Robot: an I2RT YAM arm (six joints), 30 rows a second.
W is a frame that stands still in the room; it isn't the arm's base.
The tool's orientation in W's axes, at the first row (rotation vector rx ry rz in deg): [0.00, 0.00, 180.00]
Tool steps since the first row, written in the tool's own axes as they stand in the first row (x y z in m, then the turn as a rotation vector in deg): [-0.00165, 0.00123, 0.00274, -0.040, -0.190, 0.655]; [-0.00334, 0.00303, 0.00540, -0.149, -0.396, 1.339]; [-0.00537, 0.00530, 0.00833, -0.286, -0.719, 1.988]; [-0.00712, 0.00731, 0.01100, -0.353, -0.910, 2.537]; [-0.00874, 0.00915, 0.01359, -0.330, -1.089, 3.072]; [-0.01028, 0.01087, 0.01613, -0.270, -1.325, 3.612]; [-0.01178, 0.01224, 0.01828, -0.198, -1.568, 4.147]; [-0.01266, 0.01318, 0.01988, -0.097, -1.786, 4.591]
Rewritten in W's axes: [0.00165, -0.00123, 0.00274, 0.040, 0.190, 0.655]; [0.00334, -0.00303, 0.00540, 0.149, 0.396, 1.339]; [0.00537, -0.00530, 0.00833, 0.286, 0.719, 1.988]; [0.00712, -0.00731, 0.01100, 0.353, 0.910, 2.537]; [0.00874, -0.00915, 0.01359, 0.330, 1.089, 3.072]; [0.01028, -0.01087, 0.01613, 0.270, 1.325, 3.612]; [0.01178, -0.01224, 0.01828, 0.198, 1.568, 4.147]; [0.01266, -0.01318, 0.01988, 0.097, 1.786, 4.591]
